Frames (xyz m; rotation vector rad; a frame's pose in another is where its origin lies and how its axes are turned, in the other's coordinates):
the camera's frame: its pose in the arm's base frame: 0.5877 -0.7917 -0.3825 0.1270 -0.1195 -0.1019
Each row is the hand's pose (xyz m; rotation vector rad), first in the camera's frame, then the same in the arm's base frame.
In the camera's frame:
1: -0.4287 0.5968 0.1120 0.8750 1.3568 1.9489
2: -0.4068 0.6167 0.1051 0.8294 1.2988 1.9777
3: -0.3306 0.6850 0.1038 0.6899 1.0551 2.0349
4: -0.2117 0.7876 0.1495 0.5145 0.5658 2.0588
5: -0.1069 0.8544 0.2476 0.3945 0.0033 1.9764
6: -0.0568 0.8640 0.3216 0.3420 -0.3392 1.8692
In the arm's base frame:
1: 0.2061 -0.1696 -0.2414 0.8546 1.1093 1.9918
2: 0.2305 -0.1515 -0.2431 0.8072 1.0518 2.0121
3: 0.3123 -0.0923 -0.2268 0.6638 0.8120 2.0405
4: 0.4336 -0.0094 -0.1549 0.4803 0.3332 2.0211
5: 0.5311 0.0333 -0.0377 0.3511 -0.2153 1.9018
6: 0.5723 0.0284 0.0421 0.2938 -0.5486 1.7760

